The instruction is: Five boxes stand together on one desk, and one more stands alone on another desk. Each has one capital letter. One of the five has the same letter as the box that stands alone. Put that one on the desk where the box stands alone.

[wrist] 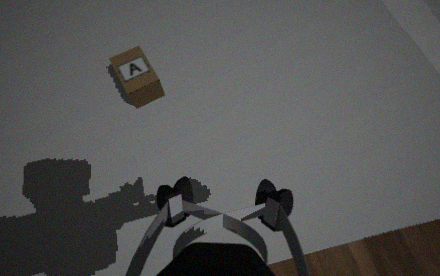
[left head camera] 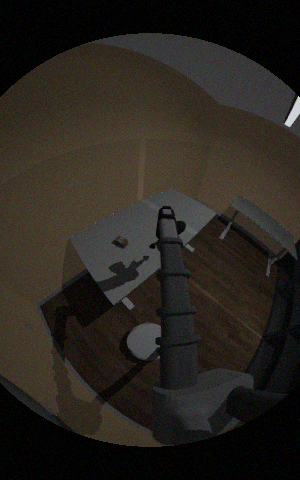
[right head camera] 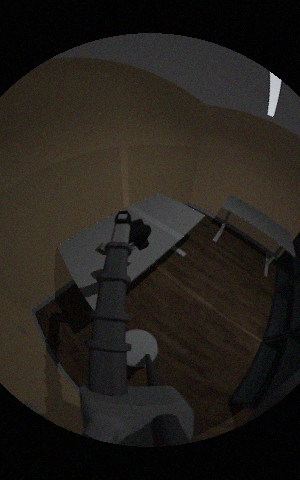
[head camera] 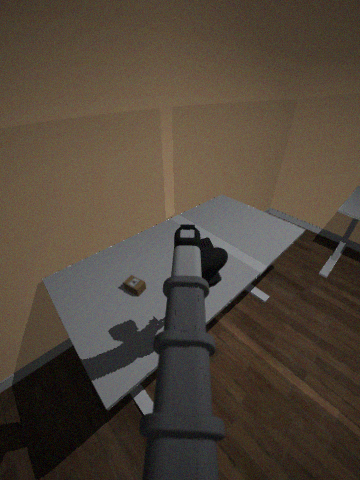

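Pixels of known places: gripper, fingertip midpoint: (wrist: 224, 193) (right head camera: 133, 250); robot's base, origin of the base link: (left head camera: 146, 340) (right head camera: 137, 346).
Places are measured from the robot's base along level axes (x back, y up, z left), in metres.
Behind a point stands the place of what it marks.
Note:
A brown box (head camera: 134, 285) {x -0.748, y 0.742, z 0.251 m} (left head camera: 120, 241) {x -0.749, y 0.738, z 0.255 m} (right head camera: 101, 247) {x -0.757, y 0.741, z 0.266 m} (wrist: 136, 75) {x -0.758, y 0.742, z 0.242 m} with a white label stands alone on the grey-white desk (head camera: 90, 290) {x -0.746, y 0.692, z 0.484 m} (left head camera: 95, 250) {x -0.678, y 0.692, z 0.461 m} (right head camera: 80, 250) {x -0.759, y 0.692, z 0.482 m} (wrist: 300, 100) {x -0.889, y 0.692, z -0.028 m}. Its letter reads A in the wrist view. In the right head view the arm partly hides the box. My gripper (wrist: 224, 193) {x -0.631, y 0.866, z -0.013 m} is open and empty, with its two dark fingertips apart. It hangs above the desk near its front edge, and the box lies beyond it and to its left in the wrist view. In the head view the arm hides the fingers. The group of five boxes does not show.
My extended arm (head camera: 186, 350) {x -0.218, y 1.257, z -0.004 m} (left head camera: 176, 310) {x -0.140, y 1.270, z 0.007 m} (right head camera: 111, 310) {x -0.153, y 1.257, z -0.009 m} reaches over the desk's front edge and casts a shadow on the top. A second desk (head camera: 351, 204) {x -1.738, y 0.692, z -1.434 m} (left head camera: 265, 220) {x -1.382, y 0.692, z -1.982 m} (right head camera: 260, 220) {x -1.345, y 0.692, z -1.975 m} stands to the right. A wall runs behind the desk. Wooden floor lies in front.

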